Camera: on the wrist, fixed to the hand. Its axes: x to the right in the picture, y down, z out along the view.
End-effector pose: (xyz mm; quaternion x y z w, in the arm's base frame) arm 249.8 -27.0 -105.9 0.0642 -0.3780 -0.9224 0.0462
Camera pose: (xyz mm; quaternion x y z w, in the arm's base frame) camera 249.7 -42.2 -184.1 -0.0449 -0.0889 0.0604 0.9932
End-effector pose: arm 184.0 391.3 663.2 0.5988 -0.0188 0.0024 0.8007
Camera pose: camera 195.6 441.6 602.6 -0.0252 0.2969 -0.9546 0.0026
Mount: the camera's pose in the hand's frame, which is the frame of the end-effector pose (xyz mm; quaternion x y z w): 8.7 -44.2 -65.7 0.0390 0.3338 0.9416 0.0209
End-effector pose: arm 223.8 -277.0 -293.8 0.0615 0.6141 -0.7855 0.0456
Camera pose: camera 211.4 -202.5 -268.4 0.8435 -0.0605 0.0231 0.5332
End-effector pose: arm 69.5 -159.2 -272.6 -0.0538 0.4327 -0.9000 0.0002
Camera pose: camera 56.5 -80.8 -278.1 0.7067 0.0247 -0.0535 0.7051
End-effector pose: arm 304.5 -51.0 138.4 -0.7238 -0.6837 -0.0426 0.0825
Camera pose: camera 264.3 -51.8 207.2 -0.6415 0.6931 -0.1382 0.2983
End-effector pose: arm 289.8 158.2 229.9 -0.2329 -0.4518 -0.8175 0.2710
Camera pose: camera 245.5 119.0 176.5 -0.1468 0.2684 0.1780 0.9353
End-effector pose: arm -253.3 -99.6 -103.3 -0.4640 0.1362 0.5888 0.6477
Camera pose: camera -187.4 -138.6 -125.1 0.0527 -0.6789 -0.4620 0.5682
